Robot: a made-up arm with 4 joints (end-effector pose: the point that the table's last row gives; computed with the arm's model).
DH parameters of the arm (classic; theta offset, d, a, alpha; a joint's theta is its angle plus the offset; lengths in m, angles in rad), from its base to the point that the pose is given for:
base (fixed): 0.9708 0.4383 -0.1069 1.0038
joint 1: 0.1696 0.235 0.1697 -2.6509
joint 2: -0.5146 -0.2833 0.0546 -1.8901
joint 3: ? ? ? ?
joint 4: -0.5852 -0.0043 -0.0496 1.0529
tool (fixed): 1.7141 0.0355 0 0
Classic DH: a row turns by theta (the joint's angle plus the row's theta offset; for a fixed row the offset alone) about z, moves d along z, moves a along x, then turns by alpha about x.
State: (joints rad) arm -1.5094 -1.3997 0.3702 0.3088
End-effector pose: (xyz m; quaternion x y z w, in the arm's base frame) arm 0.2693 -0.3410 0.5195 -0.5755 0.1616 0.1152 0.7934
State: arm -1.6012 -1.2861 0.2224 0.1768
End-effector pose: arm 0.2553 -0.3690 0.5101 -0.6964 0.2230 0.1243 0.6707
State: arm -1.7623 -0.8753 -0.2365 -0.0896
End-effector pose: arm 0.2143 -0.4374 0.5350 -0.8436 0.3477 0.2932 0.2854
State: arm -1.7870 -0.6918 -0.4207 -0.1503
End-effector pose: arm 0.2092 -0.4526 0.5577 -0.8258 0.3716 0.3940 0.1573
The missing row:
joint 3: 0.7888 -0.0497 -0.0503 0.745
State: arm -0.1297 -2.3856 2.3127 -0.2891
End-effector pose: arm 0.3287 -0.3386 0.6007 0.6790 -0.2406 0.3392 0.6050
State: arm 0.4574 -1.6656 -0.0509 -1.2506
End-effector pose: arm 0.3889 -0.1211 0.6857 -0.2724 -0.5020 -0.5672 0.5933
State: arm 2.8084 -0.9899 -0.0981 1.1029
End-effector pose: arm 0.1207 -0.3525 0.7235 -0.3174 0.8953 -0.3016 0.0828
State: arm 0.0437 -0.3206 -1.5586 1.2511
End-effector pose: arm 0.3784 -0.2533 0.6331 -0.8218 0.0687 0.4970 0.2699
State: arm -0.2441 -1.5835 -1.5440 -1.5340
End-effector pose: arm 0.4543 -0.2924 0.6081 0.5748 0.5269 0.5093 0.3641
